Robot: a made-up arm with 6 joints. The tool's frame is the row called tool. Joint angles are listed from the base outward.
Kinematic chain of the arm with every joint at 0, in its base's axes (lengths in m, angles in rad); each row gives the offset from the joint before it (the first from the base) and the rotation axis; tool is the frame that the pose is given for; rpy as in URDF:
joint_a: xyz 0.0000 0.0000 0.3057 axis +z
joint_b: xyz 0.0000 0.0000 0.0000 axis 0 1 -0.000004
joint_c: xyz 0.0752 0.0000 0.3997 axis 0 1 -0.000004
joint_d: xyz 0.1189 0.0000 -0.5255 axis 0 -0.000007 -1
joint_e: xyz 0.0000 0.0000 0.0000 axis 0 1 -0.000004
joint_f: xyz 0.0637 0.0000 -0.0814 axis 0 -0.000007 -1
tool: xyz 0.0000 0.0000 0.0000 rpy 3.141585 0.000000 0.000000
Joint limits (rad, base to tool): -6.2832..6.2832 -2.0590..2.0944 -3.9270..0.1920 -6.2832..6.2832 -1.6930..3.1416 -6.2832..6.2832
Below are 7 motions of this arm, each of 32 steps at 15 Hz.
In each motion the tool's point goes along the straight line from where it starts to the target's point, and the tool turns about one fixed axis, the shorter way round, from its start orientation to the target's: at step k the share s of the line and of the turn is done. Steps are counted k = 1, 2, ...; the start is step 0. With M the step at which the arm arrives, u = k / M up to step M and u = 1 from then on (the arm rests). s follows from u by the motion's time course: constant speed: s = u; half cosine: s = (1 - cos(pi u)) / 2; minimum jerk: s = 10 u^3 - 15 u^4 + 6 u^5.
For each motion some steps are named. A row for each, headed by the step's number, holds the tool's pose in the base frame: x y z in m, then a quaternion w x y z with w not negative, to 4 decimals.
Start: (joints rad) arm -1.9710 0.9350 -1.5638 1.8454 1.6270 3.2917
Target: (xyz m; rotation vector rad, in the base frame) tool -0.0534 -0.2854 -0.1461 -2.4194 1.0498 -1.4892
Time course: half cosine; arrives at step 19
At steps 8, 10, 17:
8: -0.1734 -0.6005 0.0030 0.2309 0.7244 -0.1631 0.6287
10: -0.1418 -0.5175 -0.0363 0.1568 0.7542 -0.2146 0.6004
17: -0.0586 -0.2991 -0.1396 0.0438 -0.7967 0.3389 -0.4985

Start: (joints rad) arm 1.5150 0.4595 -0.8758 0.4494 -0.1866 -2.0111
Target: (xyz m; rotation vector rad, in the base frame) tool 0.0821 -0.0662 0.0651 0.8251 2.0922 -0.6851
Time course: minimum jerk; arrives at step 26
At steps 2, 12, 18, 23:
2: 0.0704 0.6517 0.1636 0.0479 0.0407 0.9565 0.2847
12: 0.0754 0.3460 0.1217 0.2061 0.1736 0.9617 0.0504
18: 0.0801 0.0588 0.0823 0.3367 0.2833 0.8808 -0.1746
23: 0.0819 -0.0570 0.0664 0.3817 0.3211 0.8262 -0.2621

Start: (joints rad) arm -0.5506 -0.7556 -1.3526 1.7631 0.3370 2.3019
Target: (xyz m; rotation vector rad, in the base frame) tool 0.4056 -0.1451 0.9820 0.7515 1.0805 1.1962
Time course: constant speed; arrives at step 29
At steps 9, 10, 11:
9: 0.2661 -0.1575 1.0385 0.7884 0.2456 0.4542 0.3344
10: 0.2730 -0.1569 1.0357 0.7816 0.2501 0.4559 0.3445
11: 0.2800 -0.1562 1.0329 0.7748 0.2547 0.4574 0.3545

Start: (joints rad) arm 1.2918 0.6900 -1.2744 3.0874 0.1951 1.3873
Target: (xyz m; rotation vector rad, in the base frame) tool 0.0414 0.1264 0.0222 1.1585 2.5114 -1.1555
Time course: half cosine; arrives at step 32
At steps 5, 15, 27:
5: 0.1896 0.6522 0.0867 0.0929 0.0427 0.9397 0.3262
15: 0.1279 0.4332 0.0598 0.0915 0.2034 0.9744 0.0293
27: 0.0507 0.1594 0.0262 0.0750 0.3695 0.8605 -0.3426

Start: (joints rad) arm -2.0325 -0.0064 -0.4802 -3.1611 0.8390 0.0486
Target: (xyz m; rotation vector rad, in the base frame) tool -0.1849 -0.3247 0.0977 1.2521 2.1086 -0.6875
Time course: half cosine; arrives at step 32
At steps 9, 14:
9: -0.2108 -0.4158 0.1939 0.3363 0.6496 0.4885 -0.4757
14: -0.2039 -0.3913 0.1680 0.3302 0.6114 0.5808 -0.4239

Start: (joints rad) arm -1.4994 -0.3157 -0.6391 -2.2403 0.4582 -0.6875
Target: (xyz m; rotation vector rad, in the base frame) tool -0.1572 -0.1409 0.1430 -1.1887 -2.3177 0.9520
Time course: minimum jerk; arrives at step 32
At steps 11, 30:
11: 0.0061 -0.4326 0.3678 0.2469 0.6319 0.5728 -0.4600
30: -0.1567 -0.1417 0.1436 0.1819 -0.4222 -0.8212 0.3380

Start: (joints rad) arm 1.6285 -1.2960 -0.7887 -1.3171 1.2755 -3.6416
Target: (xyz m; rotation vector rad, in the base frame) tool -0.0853 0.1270 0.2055 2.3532 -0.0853 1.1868
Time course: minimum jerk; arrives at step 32
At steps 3, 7, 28, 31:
3: 0.0497 0.1191 0.8723 0.5836 -0.6079 0.4095 -0.3496
7: 0.0407 0.1196 0.8278 0.5374 -0.6487 0.3934 -0.3683
28: -0.0831 0.1269 0.2163 0.2358 0.8667 -0.0388 0.4379
31: -0.0853 0.1270 0.2057 0.2494 0.8642 -0.0315 0.4359

